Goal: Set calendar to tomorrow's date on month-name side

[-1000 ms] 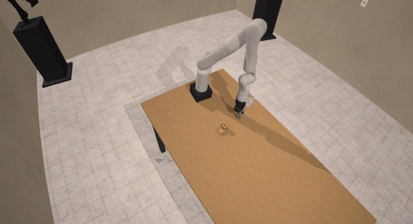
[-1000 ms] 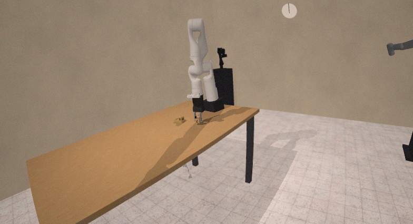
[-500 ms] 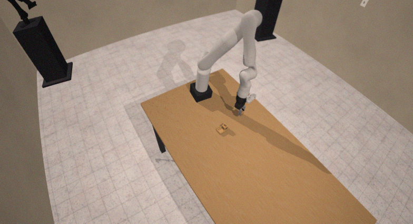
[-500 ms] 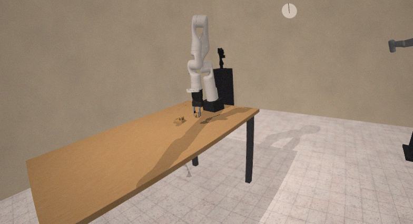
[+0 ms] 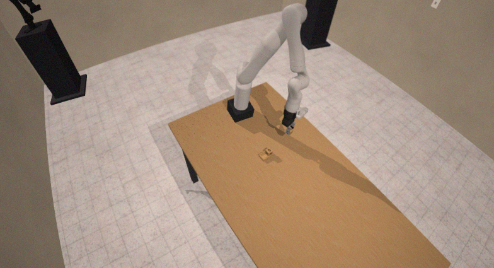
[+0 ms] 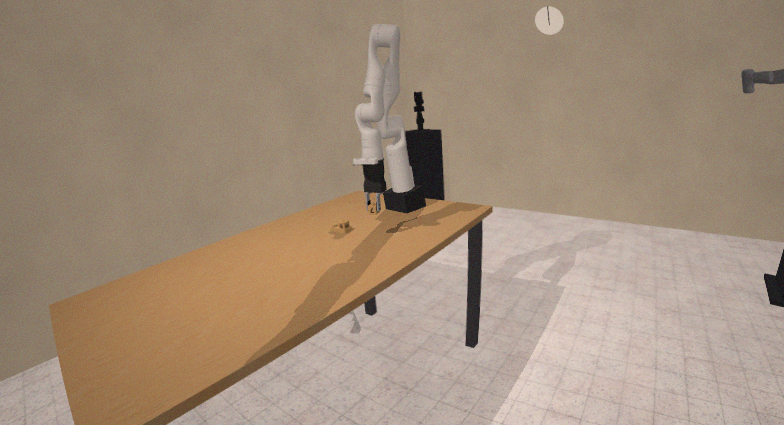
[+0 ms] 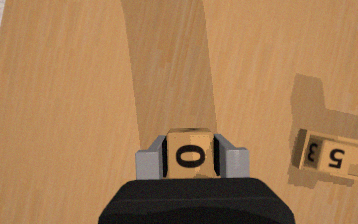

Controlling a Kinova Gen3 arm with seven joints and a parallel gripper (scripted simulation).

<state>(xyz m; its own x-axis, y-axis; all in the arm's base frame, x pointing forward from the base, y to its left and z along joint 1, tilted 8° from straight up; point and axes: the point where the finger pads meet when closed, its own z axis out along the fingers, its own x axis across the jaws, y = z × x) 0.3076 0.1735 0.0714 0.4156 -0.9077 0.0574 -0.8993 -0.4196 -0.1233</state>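
The wooden tray lies 40 mm ahead of my hand, 160 mm to the right of it and 110 mm below it. From my hand the other things lie so: wooden date cube: 10 mm below.
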